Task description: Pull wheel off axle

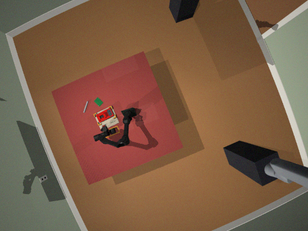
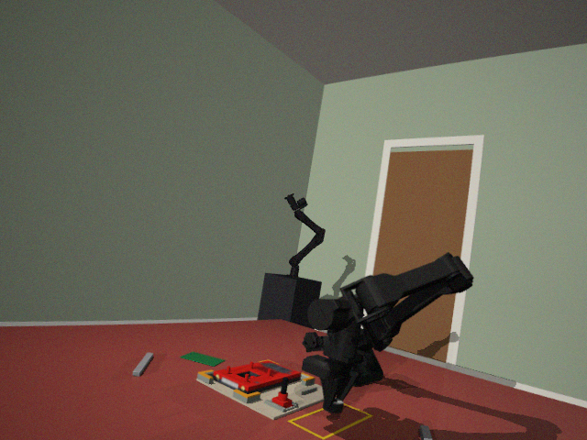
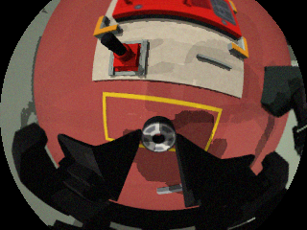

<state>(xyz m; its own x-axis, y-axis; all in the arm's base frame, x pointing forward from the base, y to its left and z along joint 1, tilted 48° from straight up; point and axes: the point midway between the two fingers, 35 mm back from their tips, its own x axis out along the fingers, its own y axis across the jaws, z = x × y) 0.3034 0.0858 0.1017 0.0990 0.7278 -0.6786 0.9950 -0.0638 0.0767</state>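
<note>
My gripper tip is now right at the dark grey wheel. The rest, counted from my gripper tip: pale baseplate: 190 mm to the right, 20 mm below; then green flat plate: 10 mm ahead, 410 mm to the right, 30 mm below.
</note>
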